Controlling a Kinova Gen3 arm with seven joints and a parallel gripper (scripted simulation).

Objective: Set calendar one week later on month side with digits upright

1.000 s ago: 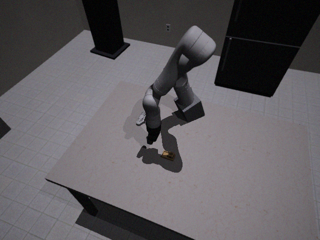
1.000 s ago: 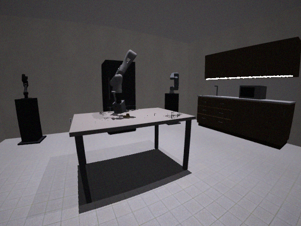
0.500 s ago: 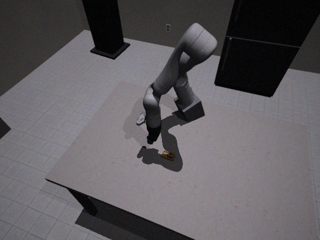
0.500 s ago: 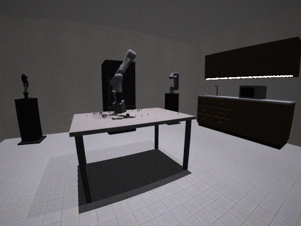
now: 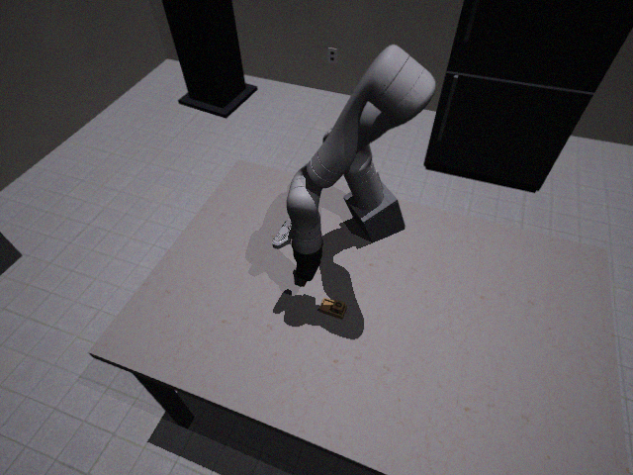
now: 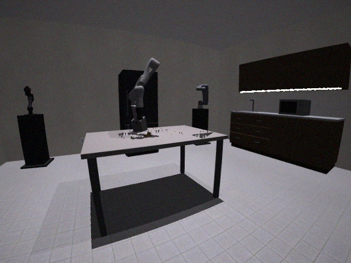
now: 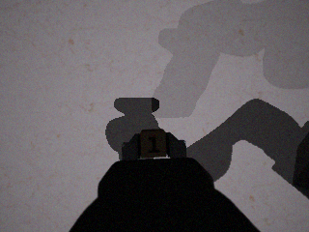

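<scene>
Now: hand 120 mm above the wooden tray, 100 mm to the right of it and 10 mm past it. Also, from my hand: wooden cube: 10 mm below.
</scene>
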